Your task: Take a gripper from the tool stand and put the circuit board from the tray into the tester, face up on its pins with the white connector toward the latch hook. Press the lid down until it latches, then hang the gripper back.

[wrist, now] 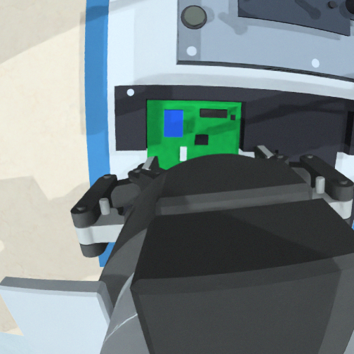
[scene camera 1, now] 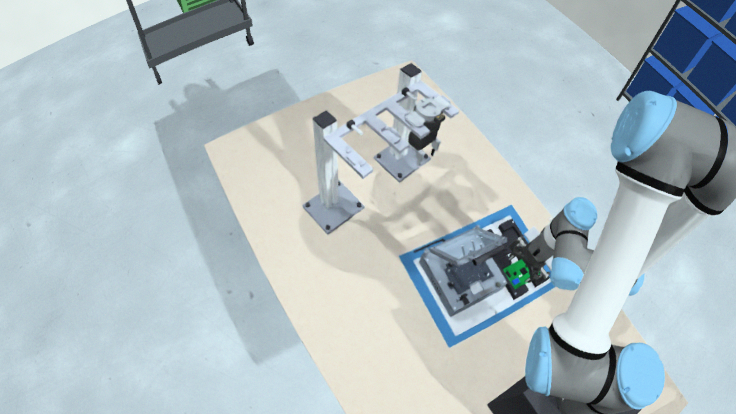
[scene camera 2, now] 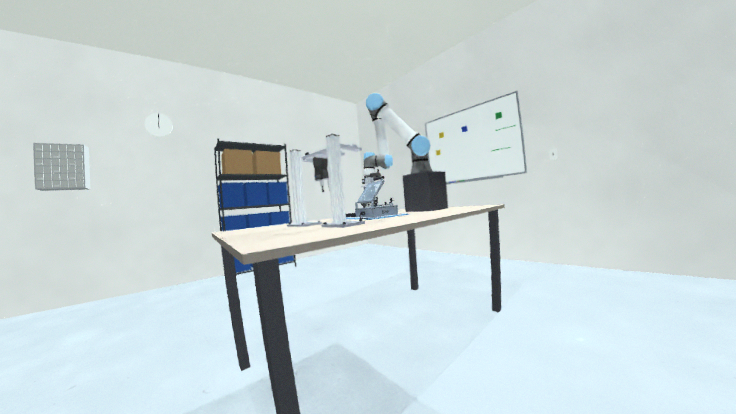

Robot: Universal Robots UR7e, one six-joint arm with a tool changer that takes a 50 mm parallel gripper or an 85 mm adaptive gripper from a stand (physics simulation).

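Frame: origin at the arm's base, x ahead, y left, z up, level; centimetres.
Seen in the pictures: arm's base at its link origin: (scene camera 2: pixel 421 173).
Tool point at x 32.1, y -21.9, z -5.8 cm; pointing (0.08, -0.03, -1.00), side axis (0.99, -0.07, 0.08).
Note:
Offsets run from my tool point to a thing's top centre. "spot": to the spot under its first point. Level surfaces: height alone.
The green circuit board @[dz -17.8, dx +0.2, dy -1.0 cm] (scene camera 1: pixel 516 273) (wrist: pixel 220 127) lies face up in the left pocket of the dark tray (wrist: pixel 130 120). Its near half is hidden under my gripper in the wrist view. My gripper (scene camera 1: pixel 528 261) (wrist: pixel 207 157), the adaptive one, is open and empty, pointing down over the board, with one fingertip near each long side. The tester @[spot: dz -16.8, dx +11.9, dy +23.1 cm] (scene camera 1: pixel 438 289) (scene camera 2: pixel 378 211) stands beside the tray, and its clear lid (scene camera 1: pixel 467 244) (scene camera 2: pixel 370 191) is tilted open. No board shows in its nest. The tool stand (scene camera 1: pixel 326 169) (scene camera 2: pixel 336 180) holds the other gripper (scene camera 1: pixel 424 135) (scene camera 2: pixel 321 169).
The tester and tray stand on a blue-edged mat @[dz -20.4 cm] (scene camera 1: pixel 429 310) (wrist: pixel 97 100) on the table @[dz -20.6 cm] (scene camera 1: pixel 288 247) (scene camera 2: pixel 308 239). The two stand posts rise behind the mat. The arm's dark pedestal (scene camera 2: pixel 425 191) stands at the near end. A round knob (wrist: pixel 194 17) is on the tester's corner.

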